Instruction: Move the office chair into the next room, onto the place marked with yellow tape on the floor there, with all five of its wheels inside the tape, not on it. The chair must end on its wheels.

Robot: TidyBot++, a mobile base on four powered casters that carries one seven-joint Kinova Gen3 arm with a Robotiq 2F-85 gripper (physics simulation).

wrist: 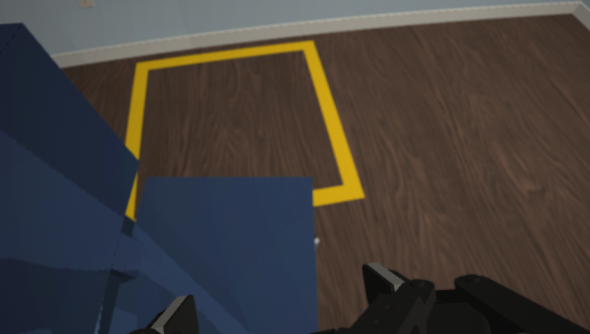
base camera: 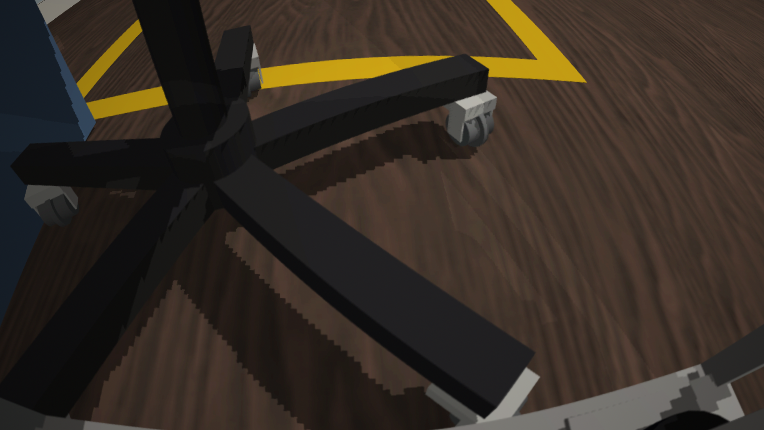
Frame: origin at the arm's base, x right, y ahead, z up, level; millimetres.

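Seen in the pictures: gripper, fingertip midpoint: (wrist: pixel 282 299).
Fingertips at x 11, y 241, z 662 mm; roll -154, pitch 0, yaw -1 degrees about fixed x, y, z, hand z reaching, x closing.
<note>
Offsets run from my fingertips to a thing's top centre.
The office chair (base camera: pixel 374 283) (wrist: pixel 235 240) stands upright on its black five-legged base; its blue seat is in the wrist view. The yellow tape (base camera: pixel 374 68) (wrist: pixel 330 115) outlines a place beyond it, and the seat covers part of its near side in the wrist view. In the base view, the right wheel @(dx +121, dy +270, dz -1007 mm) (base camera: pixel 473 122) and left wheel @(dx -435, dy +196, dz -999 mm) (base camera: pixel 53 205) stand outside the near tape line. The far wheel @(dx -172, dy +444, dz -1007 mm) (base camera: pixel 253 69) is close to that line. The nearest leg's wheel is partly hidden, and the fifth is out of view. My gripper (wrist: pixel 282 299) is open above the seat.
A large blue surface (base camera: pixel 32 80) (wrist: pixel 50 150) rises at the left; I cannot tell whether it all belongs to the chair. A grey-blue wall (wrist: pixel 300 15) with a pale baseboard (wrist: pixel 175 45) runs behind the tape. The pale edge of my base (base camera: pixel 630 400) is near the closest leg.
</note>
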